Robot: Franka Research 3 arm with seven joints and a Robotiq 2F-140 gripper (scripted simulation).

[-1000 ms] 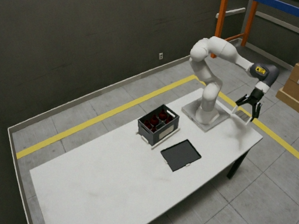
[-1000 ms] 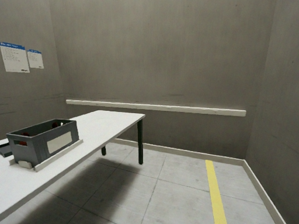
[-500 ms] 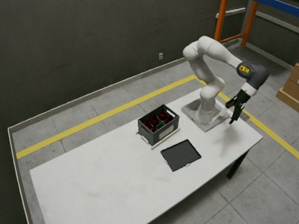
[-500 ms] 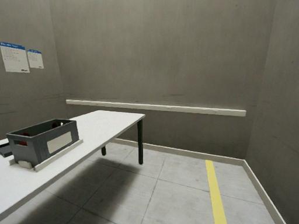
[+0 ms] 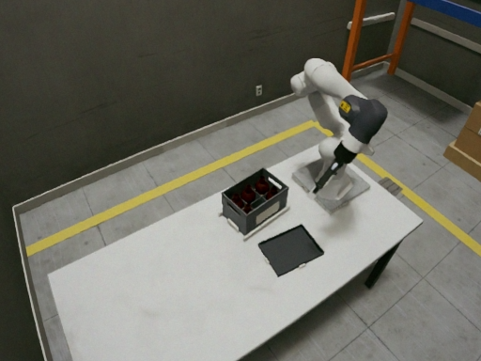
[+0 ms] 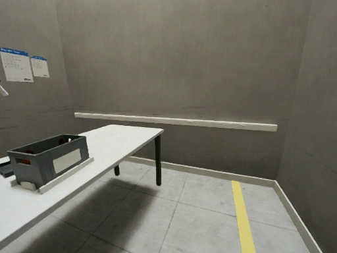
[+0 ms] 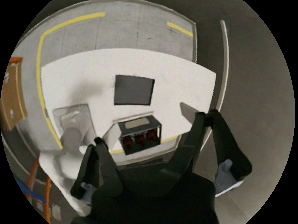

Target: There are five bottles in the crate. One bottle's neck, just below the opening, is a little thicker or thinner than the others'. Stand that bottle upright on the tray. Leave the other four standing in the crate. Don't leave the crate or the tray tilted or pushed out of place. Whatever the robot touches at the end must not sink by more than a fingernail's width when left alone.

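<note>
Right now the dark grey crate is 320 mm below my hand, 310 mm to the right of it and 70 mm ahead of it. From my hand the other things lie so: flat black tray: 390 mm below, 60 mm ahead, 20 mm to the right.
</note>
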